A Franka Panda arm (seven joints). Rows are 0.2 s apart.
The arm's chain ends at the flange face. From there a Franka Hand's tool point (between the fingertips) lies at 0.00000 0.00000 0.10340 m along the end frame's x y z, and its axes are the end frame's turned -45 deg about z.
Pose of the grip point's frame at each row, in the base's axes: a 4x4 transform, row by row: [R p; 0 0 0 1], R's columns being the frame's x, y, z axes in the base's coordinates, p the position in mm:
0.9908 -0.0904 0.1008 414.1; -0.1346 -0.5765 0.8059 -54.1; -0.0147 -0.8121 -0.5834 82.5; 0 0 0 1
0.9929 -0.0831 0.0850 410.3; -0.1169 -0.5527 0.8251 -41.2; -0.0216 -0.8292 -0.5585 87.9; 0 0 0 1
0.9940 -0.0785 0.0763 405.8; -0.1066 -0.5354 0.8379 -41.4; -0.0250 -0.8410 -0.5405 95.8; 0 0 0 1
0.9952 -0.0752 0.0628 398.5; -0.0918 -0.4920 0.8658 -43.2; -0.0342 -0.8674 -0.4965 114.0; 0 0 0 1
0.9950 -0.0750 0.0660 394.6; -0.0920 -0.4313 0.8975 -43.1; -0.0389 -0.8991 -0.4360 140.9; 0 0 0 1
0.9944 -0.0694 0.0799 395.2; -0.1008 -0.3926 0.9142 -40.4; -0.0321 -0.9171 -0.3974 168.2; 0 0 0 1
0.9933 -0.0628 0.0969 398.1; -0.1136 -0.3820 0.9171 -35.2; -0.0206 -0.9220 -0.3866 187.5; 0 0 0 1
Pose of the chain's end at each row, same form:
0.6367 -0.7645 0.1008 403.7; -0.5028 -0.3125 0.8059 -137.4; -0.5846 -0.5638 -0.5834 142.8; 0 0 0 1
0.6433 -0.7608 0.0850 401.5; -0.4735 -0.3082 0.8251 -126.5; -0.6016 -0.5711 -0.5585 145.6; 0 0 0 1
0.6474 -0.7584 0.0763 397.9; -0.4540 -0.3032 0.8379 -128.0; -0.6124 -0.5770 -0.5405 151.7; 0 0 0 1
0.6505 -0.7569 0.0628 392.0; -0.4128 -0.2830 0.8658 -132.7; -0.6375 -0.5892 -0.4965 165.3; 0 0 0 1
0.6505 -0.7566 0.0660 387.8; -0.3700 -0.2399 0.8975 -135.9; -0.6633 -0.6083 -0.4360 186.0; 0 0 0 1
0.6541 -0.7522 0.0799 386.9; -0.3489 -0.2063 0.9142 -134.9; -0.6712 -0.6258 -0.3974 209.3; 0 0 0 1
0.6580 -0.7468 0.0969 388.1; -0.3504 -0.1898 0.9171 -130.0; -0.6665 -0.6374 -0.3866 227.5; 0 0 0 1

